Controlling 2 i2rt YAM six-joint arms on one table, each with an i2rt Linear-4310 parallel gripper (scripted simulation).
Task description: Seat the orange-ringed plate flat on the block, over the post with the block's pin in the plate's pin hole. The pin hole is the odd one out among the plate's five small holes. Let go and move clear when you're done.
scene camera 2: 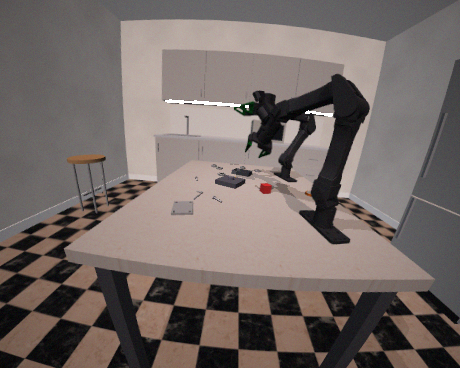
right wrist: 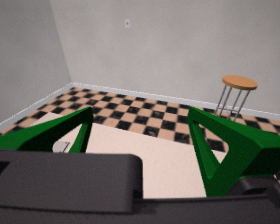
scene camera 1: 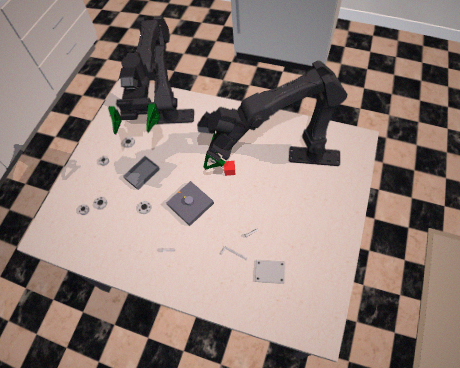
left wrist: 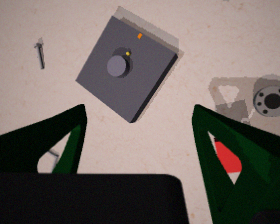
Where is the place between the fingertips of my right gripper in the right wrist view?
At 140, 112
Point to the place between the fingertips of my right gripper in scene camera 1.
130, 132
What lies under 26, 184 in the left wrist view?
My left gripper.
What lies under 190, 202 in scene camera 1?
A dark grey block.
